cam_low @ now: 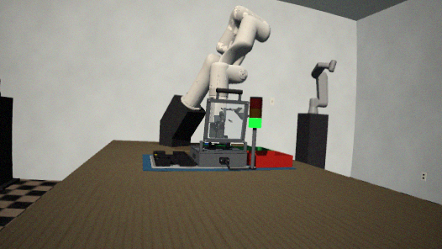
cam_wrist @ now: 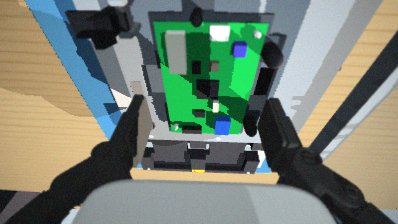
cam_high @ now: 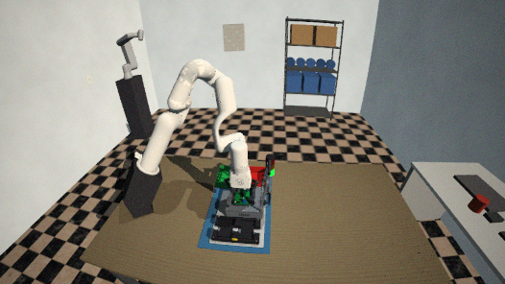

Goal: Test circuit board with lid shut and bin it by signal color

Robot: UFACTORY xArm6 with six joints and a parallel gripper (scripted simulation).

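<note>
Right now my hand is 30 mm above the green circuit board. The rest, counted from my hand: tester plate: 10 mm ahead, 10 mm to the left, 30 mm below; then black latch hook: 60 mm behind, 60 mm to the left, 20 mm below; then tester lid: 120 mm ahead, 80 mm above.
</note>
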